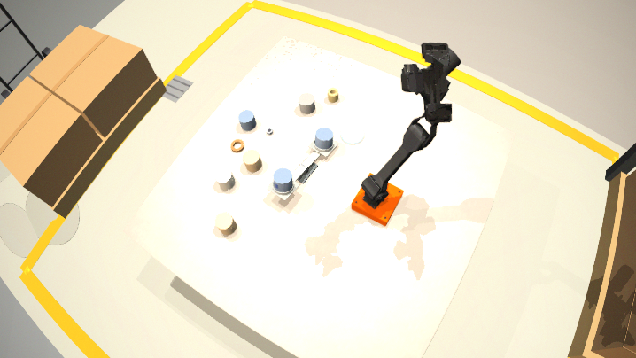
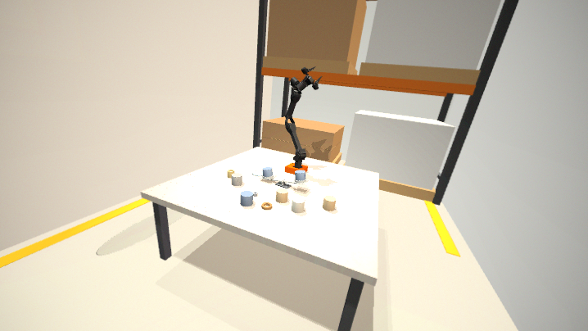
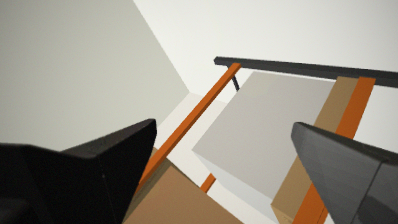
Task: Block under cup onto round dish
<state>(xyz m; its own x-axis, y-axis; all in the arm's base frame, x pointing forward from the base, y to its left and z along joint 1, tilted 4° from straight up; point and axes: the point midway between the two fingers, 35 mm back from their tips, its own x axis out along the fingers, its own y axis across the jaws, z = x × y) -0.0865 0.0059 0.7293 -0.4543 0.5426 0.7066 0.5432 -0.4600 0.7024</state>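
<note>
The pale grey block is 45 cm ahead of my gripper tip, 6 cm to the right of it and 75 cm below it. From my gripper tip the other things lie so: pale blue round dish (41 cm ahead, 19 cm to the right, 79 cm below); then balance (44 cm ahead, 7 cm to the left, 75 cm below); then small nut (68 cm ahead, 3 cm to the left, 78 cm below).
</note>
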